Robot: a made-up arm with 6 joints.
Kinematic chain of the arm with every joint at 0, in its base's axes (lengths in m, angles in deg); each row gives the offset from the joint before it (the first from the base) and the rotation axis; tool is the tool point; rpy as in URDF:
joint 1: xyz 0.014 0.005 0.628 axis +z
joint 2: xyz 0 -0.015 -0.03 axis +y
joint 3: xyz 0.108 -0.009 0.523 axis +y
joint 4: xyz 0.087 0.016 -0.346 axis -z
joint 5: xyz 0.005 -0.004 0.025 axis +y
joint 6: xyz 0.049 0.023 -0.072 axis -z
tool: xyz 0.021 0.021 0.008 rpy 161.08 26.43 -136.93
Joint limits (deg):
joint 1: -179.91..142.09
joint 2: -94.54..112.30
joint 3: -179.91..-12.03
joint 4: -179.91..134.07
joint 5: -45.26..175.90
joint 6: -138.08..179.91
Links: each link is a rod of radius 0.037 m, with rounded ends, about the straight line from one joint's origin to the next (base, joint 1, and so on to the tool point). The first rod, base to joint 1, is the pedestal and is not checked.
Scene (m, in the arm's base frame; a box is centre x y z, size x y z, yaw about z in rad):
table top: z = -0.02
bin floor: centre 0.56 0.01 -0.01 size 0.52 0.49 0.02 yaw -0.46
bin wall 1: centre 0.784 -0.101 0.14 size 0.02 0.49 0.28 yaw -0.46
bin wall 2: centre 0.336 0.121 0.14 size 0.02 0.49 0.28 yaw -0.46
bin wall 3: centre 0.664 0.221 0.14 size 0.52 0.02 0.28 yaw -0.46
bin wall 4: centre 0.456 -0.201 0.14 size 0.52 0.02 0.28 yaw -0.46
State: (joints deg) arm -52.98 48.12 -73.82 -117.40 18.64 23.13
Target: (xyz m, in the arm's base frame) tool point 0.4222 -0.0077 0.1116
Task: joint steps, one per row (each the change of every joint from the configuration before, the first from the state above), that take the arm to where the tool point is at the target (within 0.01 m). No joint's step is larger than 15 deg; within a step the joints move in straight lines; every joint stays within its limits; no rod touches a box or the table.
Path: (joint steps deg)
1: 11.21 0.85 9.11 0.04 -3.34 0.05
2: 11.20 0.84 9.12 0.04 -3.34 0.04
3: 11.21 0.85 9.11 0.05 -3.34 0.05
4: 11.21 0.85 9.12 0.04 -3.34 0.04
5: 0.24 12.56 -9.91 1.62 2.96 0.63
6: 0.25 12.56 -9.91 1.63 2.97 0.63
7: 0.25 12.56 -9.90 1.63 2.96 0.62

